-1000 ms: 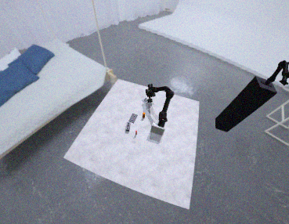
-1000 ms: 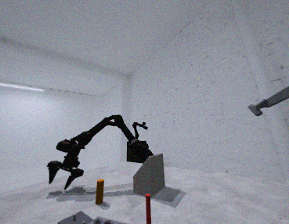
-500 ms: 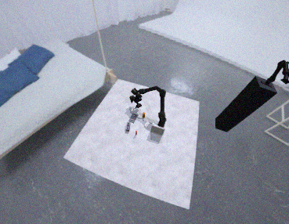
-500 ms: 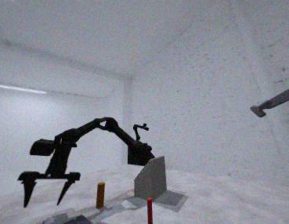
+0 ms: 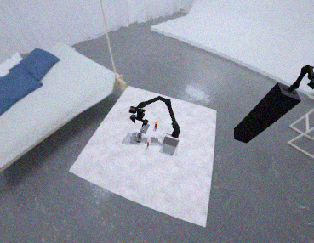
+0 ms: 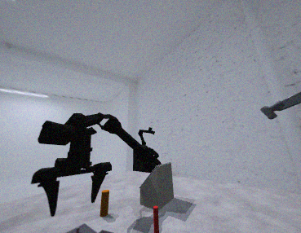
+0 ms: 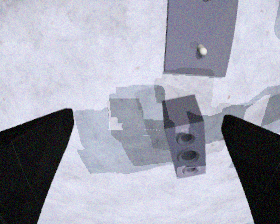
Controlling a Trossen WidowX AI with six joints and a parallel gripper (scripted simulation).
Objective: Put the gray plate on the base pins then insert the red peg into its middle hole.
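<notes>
The gray plate lies 50 mm behind my gripper tip, 100 mm to the left of it and 70 mm below it. Also, from my gripper tip: red peg 170 mm behind, 130 mm to the left, 60 mm below; orange block 160 mm behind, 110 mm to the right, 60 mm below; base 50 mm behind, 40 mm to the right, 90 mm below.
</notes>
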